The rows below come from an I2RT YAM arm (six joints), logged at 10 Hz.
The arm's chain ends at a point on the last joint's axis. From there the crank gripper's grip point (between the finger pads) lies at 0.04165 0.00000 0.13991 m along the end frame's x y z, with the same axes.
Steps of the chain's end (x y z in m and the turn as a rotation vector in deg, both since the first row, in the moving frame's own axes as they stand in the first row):
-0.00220, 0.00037, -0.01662, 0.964, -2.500, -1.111
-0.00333, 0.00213, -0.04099, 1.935, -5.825, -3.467
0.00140, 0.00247, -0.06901, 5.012, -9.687, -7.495
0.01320, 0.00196, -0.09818, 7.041, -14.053, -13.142
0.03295, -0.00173, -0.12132, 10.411, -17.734, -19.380
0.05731, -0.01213, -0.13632, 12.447, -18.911, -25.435
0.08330, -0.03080, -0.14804, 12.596, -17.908, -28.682
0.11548, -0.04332, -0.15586, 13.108, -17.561, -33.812
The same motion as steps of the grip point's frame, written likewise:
-0.00837, -0.00275, -0.01496, 0.964, -2.500, -1.111
-0.01795, -0.00474, -0.03761, 1.935, -5.825, -3.467
-0.02379, -0.01383, -0.06479, 5.012, -9.687, -7.495
-0.02466, -0.02095, -0.09397, 7.041, -14.053, -13.142
-0.01712, -0.03363, -0.11903, 10.411, -17.734, -19.380
0.00106, -0.04968, -0.13592, 12.447, -18.911, -25.435
0.02794, -0.06986, -0.14796, 12.596, -17.908, -28.682
0.05815, -0.08462, -0.15664, 13.108, -17.561, -33.812

